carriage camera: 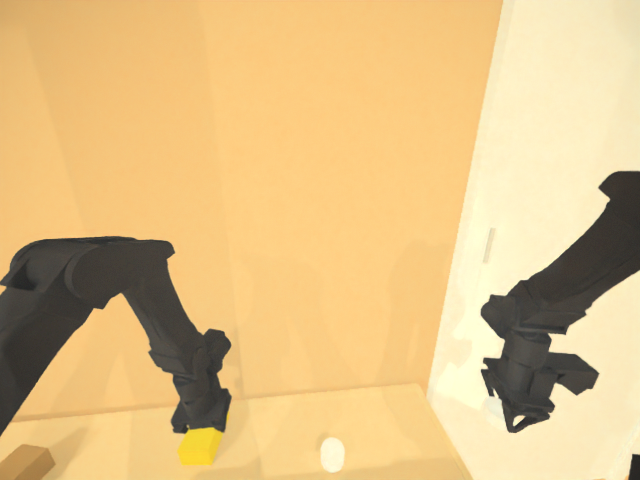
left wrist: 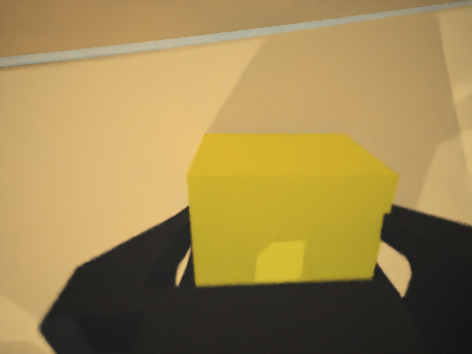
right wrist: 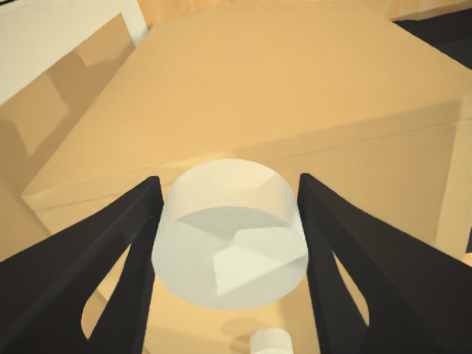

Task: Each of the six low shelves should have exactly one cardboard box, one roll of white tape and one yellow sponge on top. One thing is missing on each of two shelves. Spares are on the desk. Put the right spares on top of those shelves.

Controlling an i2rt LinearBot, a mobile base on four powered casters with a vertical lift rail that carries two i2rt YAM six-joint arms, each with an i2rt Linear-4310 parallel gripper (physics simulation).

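My left gripper (carriage camera: 200, 428) (left wrist: 270, 200) is shut on a yellow sponge (carriage camera: 199, 446) (left wrist: 287, 225), which it holds over a low shelf top (carriage camera: 279, 423). My right gripper (carriage camera: 516, 421) (right wrist: 229, 188) is shut on a roll of white tape (carriage camera: 495, 408) (right wrist: 230, 255), held to the right of the shelf in the carriage camera. A cardboard box (carriage camera: 25, 462) lies on the shelf top at the lower left. Another roll of white tape (carriage camera: 332, 454) (right wrist: 271, 341) stands on the shelf top, to the right of the held sponge in the carriage camera. Whether the sponge touches the shelf cannot be told.
A tall tan panel (carriage camera: 336, 155) rises behind the shelf top. A pale wall (carriage camera: 558, 103) stands at the right of the carriage camera. In the right wrist view a large tan surface (right wrist: 250, 85) with a front edge lies beyond the held tape.
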